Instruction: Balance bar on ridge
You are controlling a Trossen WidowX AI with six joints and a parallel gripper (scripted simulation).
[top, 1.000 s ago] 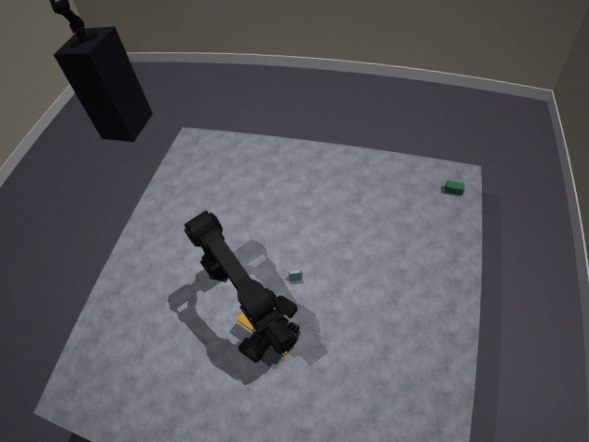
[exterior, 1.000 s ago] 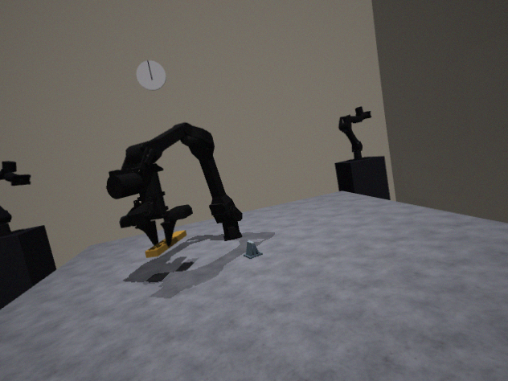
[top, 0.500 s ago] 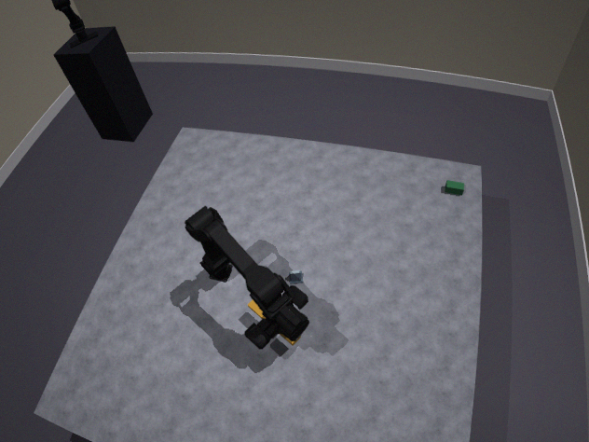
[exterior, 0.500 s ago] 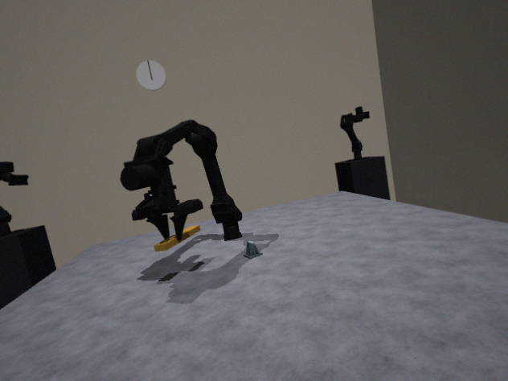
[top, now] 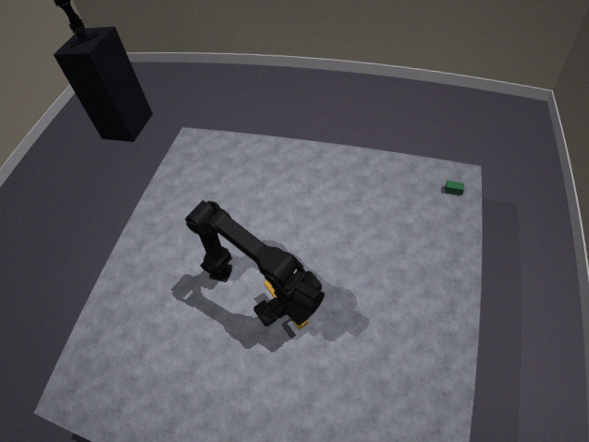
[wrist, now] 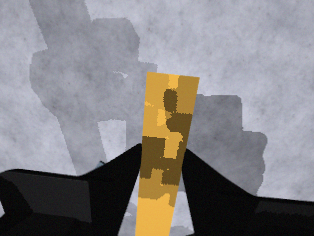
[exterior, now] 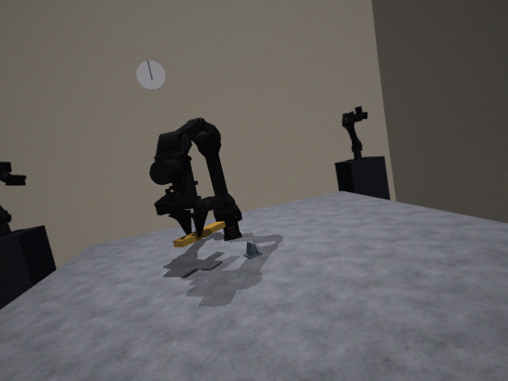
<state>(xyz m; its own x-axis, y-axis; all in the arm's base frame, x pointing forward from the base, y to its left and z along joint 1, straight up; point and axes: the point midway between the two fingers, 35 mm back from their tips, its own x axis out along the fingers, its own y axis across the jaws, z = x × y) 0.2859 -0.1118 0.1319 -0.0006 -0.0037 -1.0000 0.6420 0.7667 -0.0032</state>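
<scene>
Right now my gripper tip is 20 mm past the yellow bar and 20 mm to the right of it. Round my gripper tip: green block 450 mm ahead, 610 mm to the left, 80 mm below.
</scene>
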